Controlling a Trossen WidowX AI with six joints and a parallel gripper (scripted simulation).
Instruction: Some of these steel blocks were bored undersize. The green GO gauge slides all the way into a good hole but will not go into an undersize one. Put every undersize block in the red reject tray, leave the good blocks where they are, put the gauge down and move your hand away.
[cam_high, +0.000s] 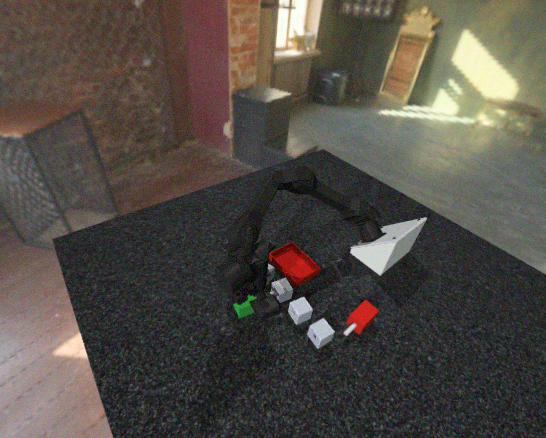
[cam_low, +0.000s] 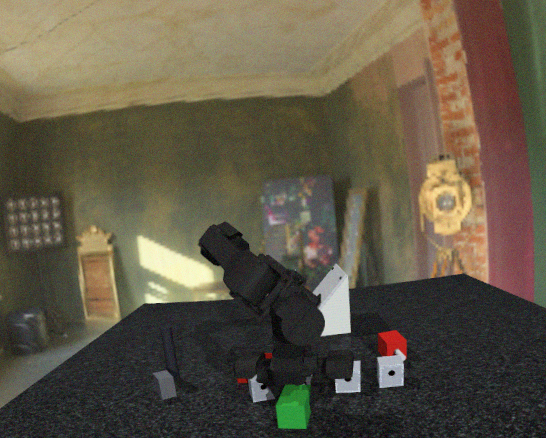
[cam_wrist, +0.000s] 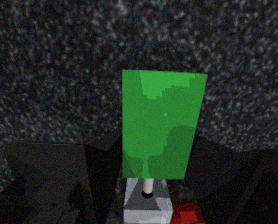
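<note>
Right now my gripper tip is 20 mm below the green gauge and 10 mm past it. The rest, counted from my gripper tip: red reject tray 190 mm behind, 60 mm to the right; then red gauge 200 mm to the left, 200 mm behind, 10 mm above.
</note>
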